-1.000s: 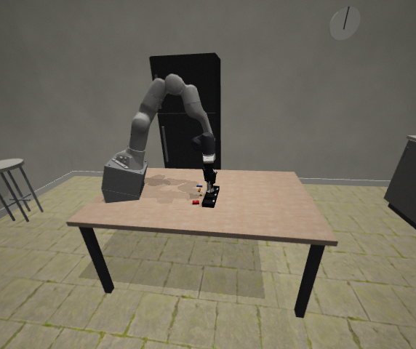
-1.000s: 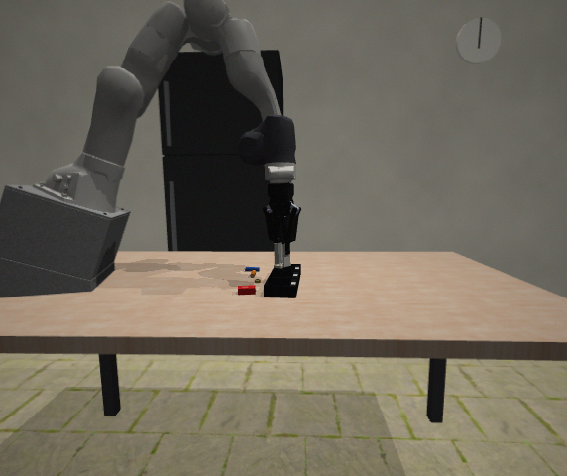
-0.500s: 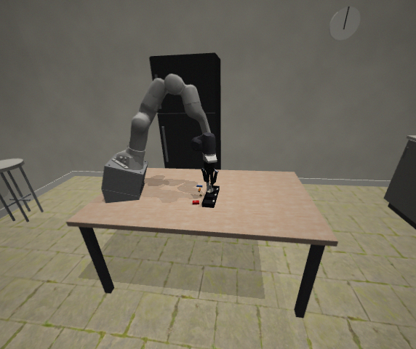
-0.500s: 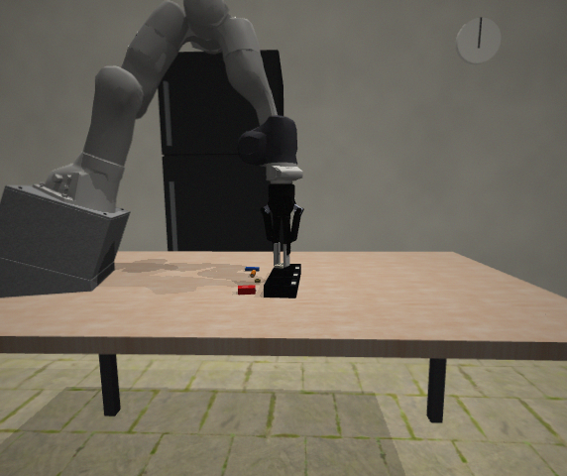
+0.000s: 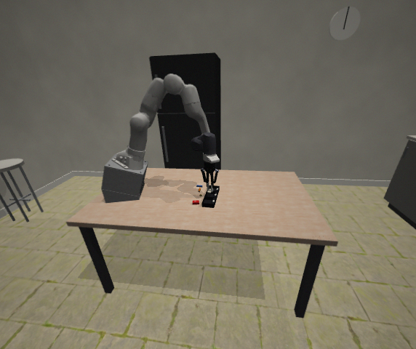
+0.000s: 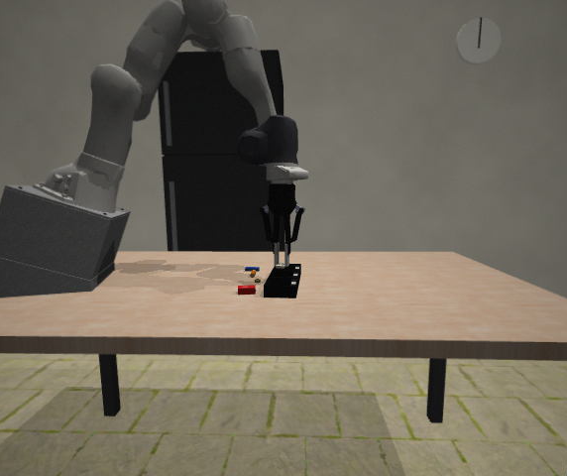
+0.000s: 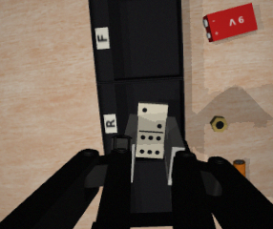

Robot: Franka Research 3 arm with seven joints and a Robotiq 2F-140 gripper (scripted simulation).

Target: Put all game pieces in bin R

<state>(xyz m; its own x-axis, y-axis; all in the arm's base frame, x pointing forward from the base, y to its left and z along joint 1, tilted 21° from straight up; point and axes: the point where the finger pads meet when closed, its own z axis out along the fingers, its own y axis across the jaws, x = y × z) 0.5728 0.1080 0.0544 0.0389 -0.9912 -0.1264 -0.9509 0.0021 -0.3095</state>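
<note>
My hand is 1 cm short of the black bin row and 7 cm above it. The rest, counted from my hand: white domino: 3 cm below; then red block: 6 cm behind, 10 cm to the right, 8 cm below; then brass nut: 8 cm behind, 8 cm below.
</note>
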